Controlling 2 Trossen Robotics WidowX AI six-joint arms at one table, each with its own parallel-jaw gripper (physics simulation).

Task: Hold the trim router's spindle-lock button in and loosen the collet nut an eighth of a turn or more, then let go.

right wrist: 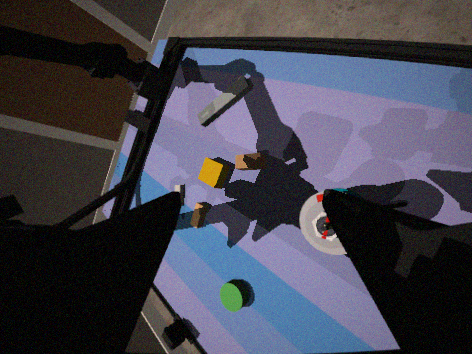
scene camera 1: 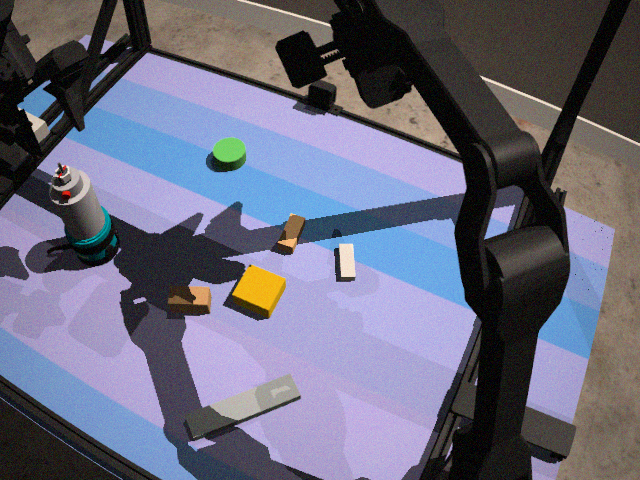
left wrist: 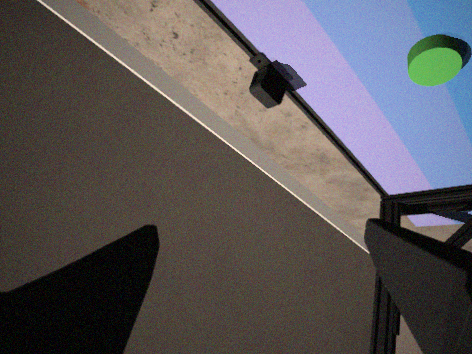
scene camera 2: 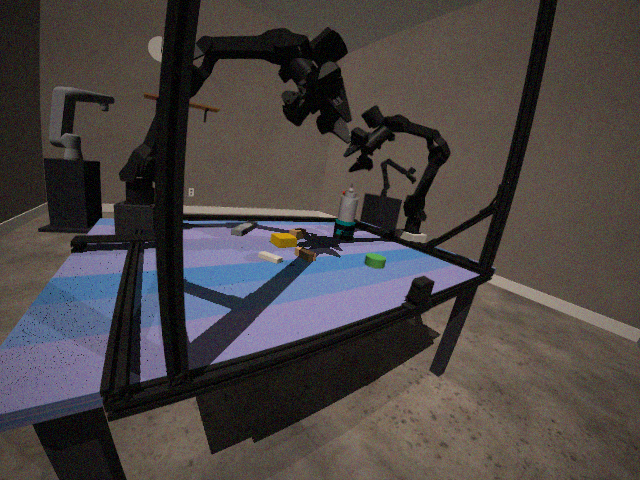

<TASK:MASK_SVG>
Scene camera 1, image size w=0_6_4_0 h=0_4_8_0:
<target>my left gripper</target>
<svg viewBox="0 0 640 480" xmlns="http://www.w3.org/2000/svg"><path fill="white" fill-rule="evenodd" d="M276 44L275 49L292 86L299 89L327 76L324 65L345 57L346 59L342 60L345 70L348 70L350 76L354 78L359 95L369 108L375 109L397 101L404 94L412 90L412 82L397 65L370 70L364 69L361 54L349 50L339 37L338 22L342 15L341 11L333 14L333 19L329 20L333 30L332 42L316 47L309 33L303 30L279 40Z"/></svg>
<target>my right gripper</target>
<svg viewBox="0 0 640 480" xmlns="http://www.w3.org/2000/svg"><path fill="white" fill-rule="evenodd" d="M12 30L0 36L0 135L8 137L38 160L43 156L40 145L24 108L14 113L17 110L17 103L45 81L50 80L51 83L44 87L43 90L57 99L69 120L79 132L84 130L81 70L85 67L83 64L79 66L79 63L88 58L89 54L83 44L72 40L54 48L36 62L26 46L31 41L27 34L20 36L18 30Z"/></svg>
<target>trim router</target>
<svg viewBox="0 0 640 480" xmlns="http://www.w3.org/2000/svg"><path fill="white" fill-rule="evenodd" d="M59 162L52 178L49 195L64 223L64 232L69 244L52 247L47 253L50 254L54 250L73 249L83 264L92 267L104 265L111 261L119 250L118 232L107 210L100 205L88 175L74 167L61 165Z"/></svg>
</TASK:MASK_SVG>
